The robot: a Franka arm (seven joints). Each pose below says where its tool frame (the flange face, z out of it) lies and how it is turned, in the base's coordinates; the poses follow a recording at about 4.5 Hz.
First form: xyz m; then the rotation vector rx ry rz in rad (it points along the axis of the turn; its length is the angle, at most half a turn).
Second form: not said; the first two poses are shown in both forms.
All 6 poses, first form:
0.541 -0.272 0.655 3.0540 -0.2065 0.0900
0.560 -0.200 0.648 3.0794 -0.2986 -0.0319
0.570 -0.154 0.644 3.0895 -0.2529 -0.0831
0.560 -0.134 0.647 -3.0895 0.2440 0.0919
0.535 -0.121 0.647 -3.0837 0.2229 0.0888
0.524 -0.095 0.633 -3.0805 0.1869 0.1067
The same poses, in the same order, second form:
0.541 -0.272 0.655 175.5 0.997 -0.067 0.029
0.560 -0.200 0.648 177.3 0.995 -0.097 -0.010
0.570 -0.154 0.644 177.7 0.996 -0.082 -0.027
0.560 -0.134 0.647 177.6 -0.996 0.079 0.030
0.535 -0.121 0.647 177.2 -0.997 0.072 0.029
0.524 -0.095 0.633 176.9 -0.998 0.061 0.035

